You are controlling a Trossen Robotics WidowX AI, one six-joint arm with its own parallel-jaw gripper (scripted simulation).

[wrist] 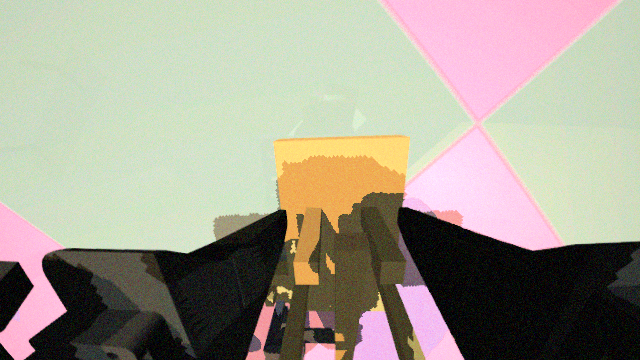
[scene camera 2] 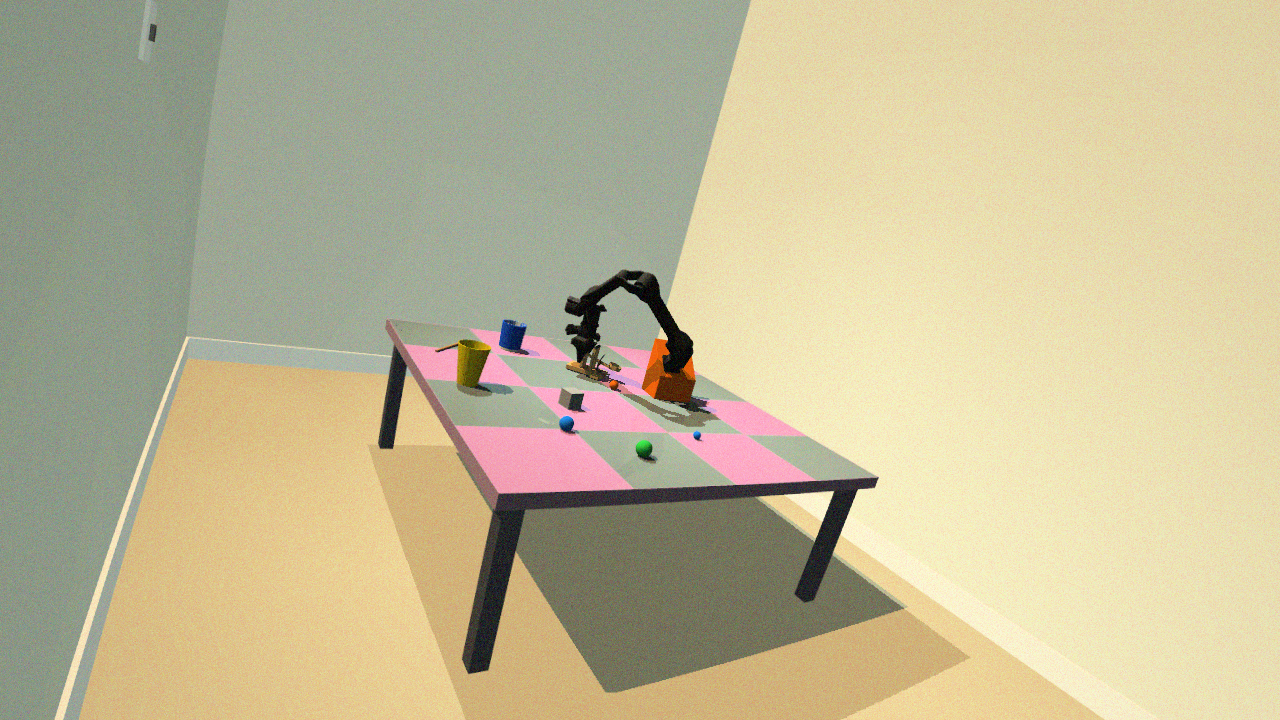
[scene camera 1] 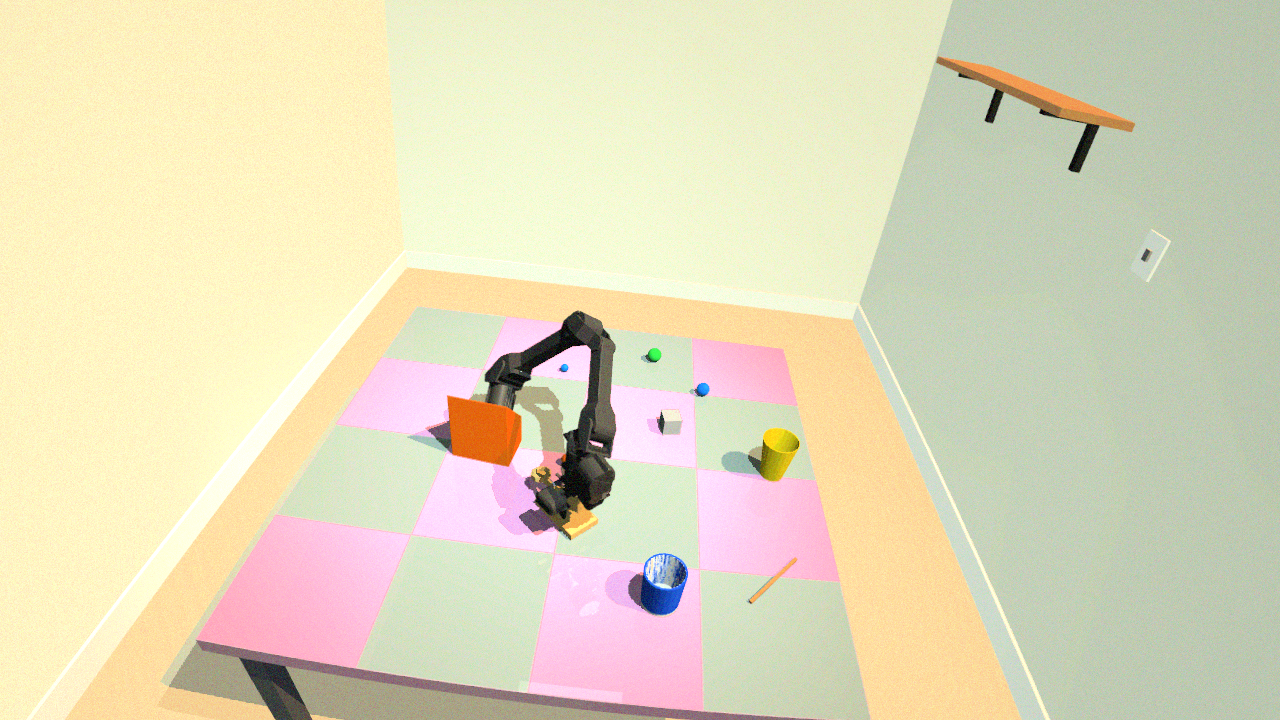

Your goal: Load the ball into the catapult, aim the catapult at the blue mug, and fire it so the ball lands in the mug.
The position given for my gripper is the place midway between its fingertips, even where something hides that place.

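Scene:
There's a blue mug that's out of frame in the wrist view, but scene camera 1 and scene camera 2 do show it. On that mug, [scene camera 1: 664,577] and [scene camera 2: 513,344] are the same spot. My gripper you'd find in scene camera 1 [574,511], in scene camera 2 [581,361] and in the wrist view [341,216].

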